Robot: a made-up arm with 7 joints.
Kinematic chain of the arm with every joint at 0, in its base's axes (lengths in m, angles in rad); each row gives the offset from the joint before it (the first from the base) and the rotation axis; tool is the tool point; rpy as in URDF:
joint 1: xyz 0 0 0 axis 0.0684 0.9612 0.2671
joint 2: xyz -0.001 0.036 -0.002 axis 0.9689 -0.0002 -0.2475
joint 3: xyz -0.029 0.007 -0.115 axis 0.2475 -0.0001 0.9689
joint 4: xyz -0.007 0 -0.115 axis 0.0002 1 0
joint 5: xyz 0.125 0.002 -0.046 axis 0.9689 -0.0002 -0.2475
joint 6: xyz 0.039 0 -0.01 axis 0.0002 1 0
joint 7: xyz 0.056 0 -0.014 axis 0.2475 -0.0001 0.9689
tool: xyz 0 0 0 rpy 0 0.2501 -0.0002
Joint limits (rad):
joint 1: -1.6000..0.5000
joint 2: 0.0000..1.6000
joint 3: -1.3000..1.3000
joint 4: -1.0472..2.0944
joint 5: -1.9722..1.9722
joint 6: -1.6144..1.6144
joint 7: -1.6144..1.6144
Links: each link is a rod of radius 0.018 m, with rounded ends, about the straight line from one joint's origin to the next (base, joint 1, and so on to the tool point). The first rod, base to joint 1, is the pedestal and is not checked.
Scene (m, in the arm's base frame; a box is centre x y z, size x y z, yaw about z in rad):
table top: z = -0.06
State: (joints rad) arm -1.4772 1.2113 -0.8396 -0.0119 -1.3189 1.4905 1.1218
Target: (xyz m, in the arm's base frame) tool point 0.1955 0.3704 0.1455
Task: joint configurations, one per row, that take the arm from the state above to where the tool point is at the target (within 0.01 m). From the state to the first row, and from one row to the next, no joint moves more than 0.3 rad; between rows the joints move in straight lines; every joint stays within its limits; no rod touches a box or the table.
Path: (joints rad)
1: -1.4934 1.3409 -0.5911 0.2810 -1.1451 1.5318 1.1218
2: -1.5095 1.4704 -0.3426 0.5740 -0.9714 1.5731 1.1218
3: -1.5257 1.6000 -0.0941 0.8669 -0.7976 1.6144 1.1218

